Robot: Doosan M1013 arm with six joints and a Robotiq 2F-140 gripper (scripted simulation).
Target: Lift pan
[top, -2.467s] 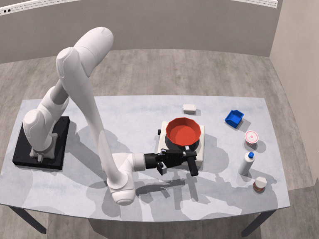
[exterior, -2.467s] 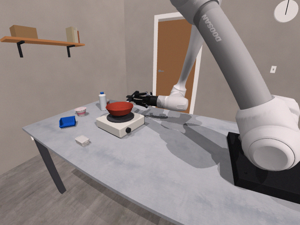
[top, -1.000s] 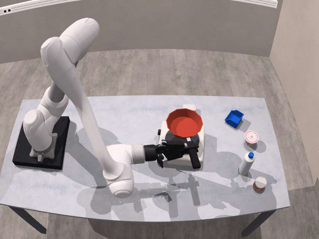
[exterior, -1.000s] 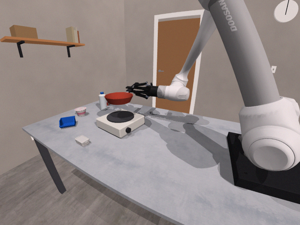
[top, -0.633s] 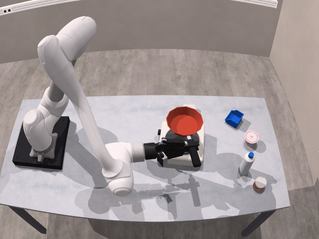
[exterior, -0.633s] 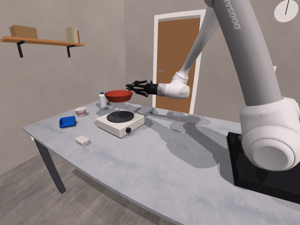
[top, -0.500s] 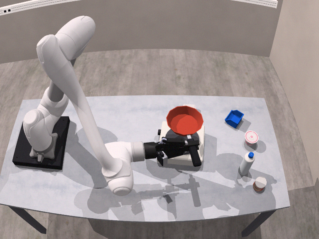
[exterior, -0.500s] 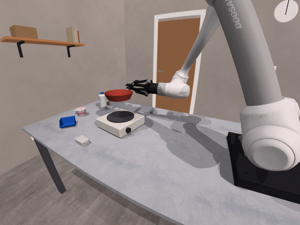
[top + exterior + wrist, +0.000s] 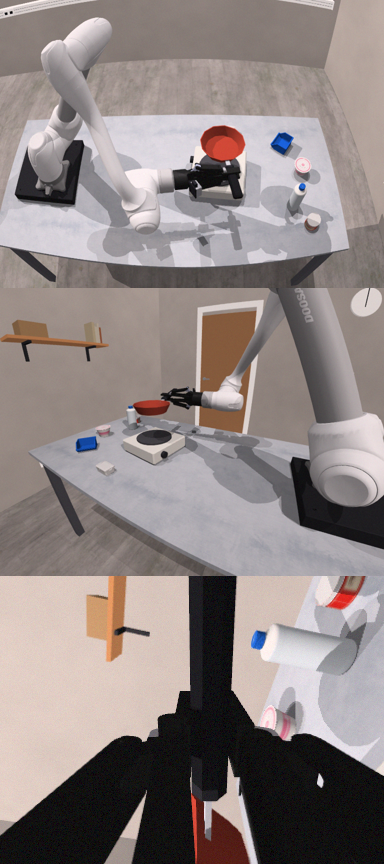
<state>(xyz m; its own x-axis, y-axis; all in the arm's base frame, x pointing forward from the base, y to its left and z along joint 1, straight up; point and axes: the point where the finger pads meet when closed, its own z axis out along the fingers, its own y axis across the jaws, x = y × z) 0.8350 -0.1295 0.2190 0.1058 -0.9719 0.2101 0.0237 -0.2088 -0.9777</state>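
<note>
Right now my hand is 10 mm past the red pan, 100 mm to the right of it and 20 mm above it. Round my hand: white hot plate (40 mm behind, 160 mm to the left, 220 mm below); then white bottle (330 mm ahead, 20 mm to the right, 180 mm below); then small white box (50 mm ahead, 430 mm to the left, 250 mm below).
</note>
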